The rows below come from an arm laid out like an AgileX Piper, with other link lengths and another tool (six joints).
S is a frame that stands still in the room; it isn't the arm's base.
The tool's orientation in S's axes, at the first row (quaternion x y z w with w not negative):
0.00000 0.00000 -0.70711 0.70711
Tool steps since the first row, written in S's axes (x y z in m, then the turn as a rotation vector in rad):
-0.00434 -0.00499 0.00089 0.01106 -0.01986 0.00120
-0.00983 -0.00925 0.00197 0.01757 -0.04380 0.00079
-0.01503 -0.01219 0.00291 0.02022 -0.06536 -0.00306
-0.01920 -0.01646 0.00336 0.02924 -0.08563 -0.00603
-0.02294 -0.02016 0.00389 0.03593 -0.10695 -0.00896
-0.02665 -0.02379 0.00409 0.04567 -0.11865 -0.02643
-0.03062 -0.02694 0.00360 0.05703 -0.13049 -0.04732
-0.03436 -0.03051 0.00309 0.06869 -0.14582 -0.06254
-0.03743 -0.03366 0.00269 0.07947 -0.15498 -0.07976
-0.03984 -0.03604 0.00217 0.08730 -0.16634 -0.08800
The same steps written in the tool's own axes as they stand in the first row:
0.00499 -0.00434 0.00089 0.01986 0.01106 0.00120
0.00925 -0.00983 0.00197 0.04380 0.01757 0.00079
0.01219 -0.01503 0.00291 0.06536 0.02022 -0.00306
0.01646 -0.01920 0.00336 0.08563 0.02924 -0.00603
0.02016 -0.02294 0.00389 0.10695 0.03593 -0.00896
0.02379 -0.02665 0.00409 0.11865 0.04567 -0.02643
0.02694 -0.03062 0.00360 0.13049 0.05703 -0.04732
0.03051 -0.03436 0.00309 0.14582 0.06869 -0.06254
0.03366 -0.03743 0.00269 0.15498 0.07947 -0.07976
0.03604 -0.03984 0.00217 0.16634 0.08730 -0.08800

